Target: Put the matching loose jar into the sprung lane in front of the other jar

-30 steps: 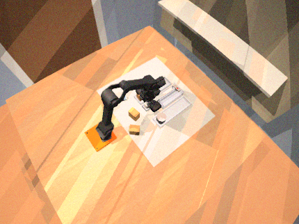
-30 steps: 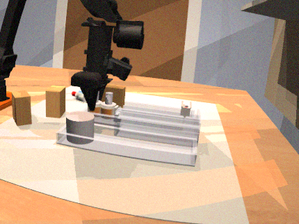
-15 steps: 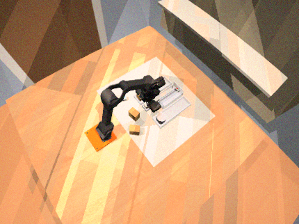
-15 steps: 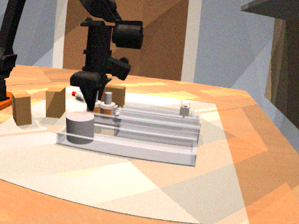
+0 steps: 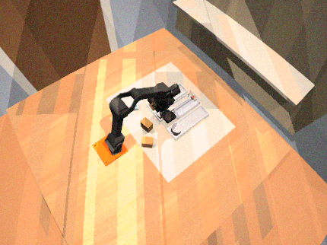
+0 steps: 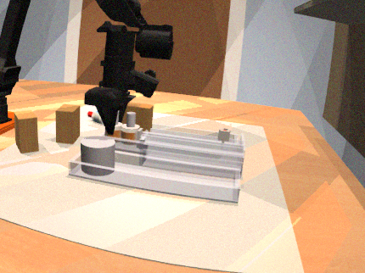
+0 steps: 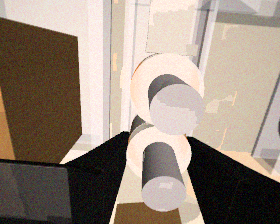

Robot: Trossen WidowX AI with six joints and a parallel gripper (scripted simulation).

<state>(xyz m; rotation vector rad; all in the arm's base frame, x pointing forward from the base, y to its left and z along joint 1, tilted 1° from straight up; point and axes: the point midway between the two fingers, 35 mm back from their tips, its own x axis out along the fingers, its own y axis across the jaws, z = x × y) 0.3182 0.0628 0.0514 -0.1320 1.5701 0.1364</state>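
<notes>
My gripper tip is now 40 mm short of the wide grey cylinder and 120 mm to the left of it.
</notes>
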